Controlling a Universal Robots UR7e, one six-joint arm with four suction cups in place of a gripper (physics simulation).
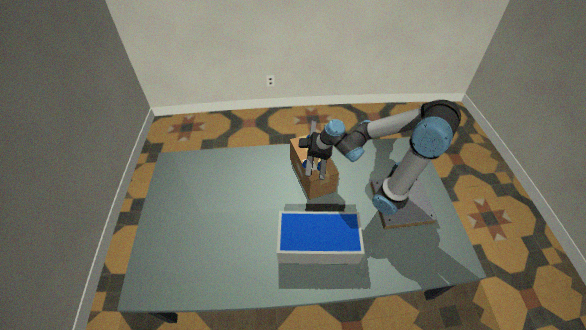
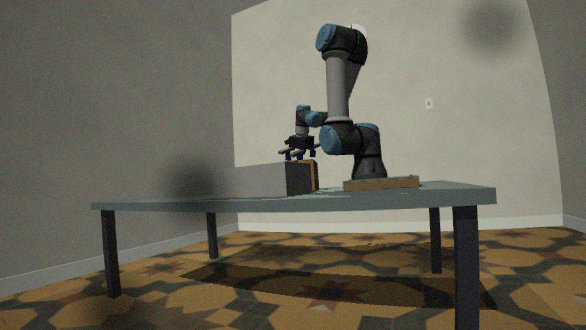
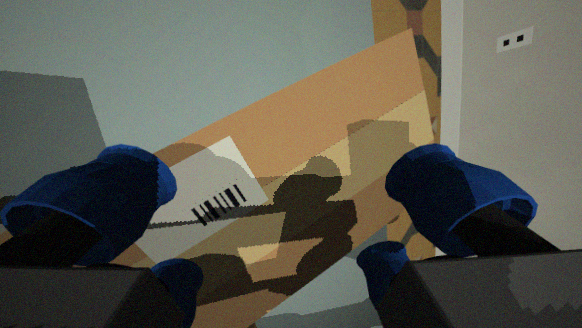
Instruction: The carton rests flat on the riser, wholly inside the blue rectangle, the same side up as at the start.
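Where they show: hand, tool point: (image 2: pixel 300 157) (image 3: pixel 283 226); arm's base, link origin: (image 2: pixel 369 178).
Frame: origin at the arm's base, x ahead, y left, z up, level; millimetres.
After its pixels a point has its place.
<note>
The brown carton (image 1: pixel 322 189) {z 17, x 363, y 0 mm} (image 2: pixel 314 175) {z 35, x 298, y -49 mm} (image 3: pixel 310 110) {z 117, x 491, y -151 mm} is behind the riser, at the table's far side, outside the blue rectangle (image 1: pixel 320 232) {z 80, x 363, y 271 mm}. Its top bears a tape strip and a barcode label (image 3: pixel 232 155) {z 117, x 463, y -98 mm}. The riser (image 1: pixel 320 258) {z 28, x 354, y 367 mm} (image 2: pixel 298 179) {z 16, x 185, y 262 mm} is a pale block with the blue area on top. My four-cup suction gripper (image 1: pixel 313 165) {z 140, x 422, y -123 mm} (image 2: pixel 300 156) (image 3: pixel 280 185) {z 140, x 422, y -123 mm} is over the carton's top. The cups by the label appear to be on the carton; the cups towards the back wall seem to stand off it. The carton looks tilted relative to the gripper. Its underside is hidden, so table contact cannot be told.
The green-grey table (image 1: pixel 200 225) {z -40, x 942, y 245 mm} (image 2: pixel 450 195) {z -51, x -331, y 404 mm} carries everything. The arm's base plate (image 1: pixel 410 215) {z -1, x -80, y 101 mm} (image 2: pixel 382 183) {z -20, x -94, y 138 mm} is to the right of the carton and riser. The arm reaches over from there. The back wall with an outlet (image 1: pixel 270 80) (image 3: pixel 515 40) stands beyond the table.
</note>
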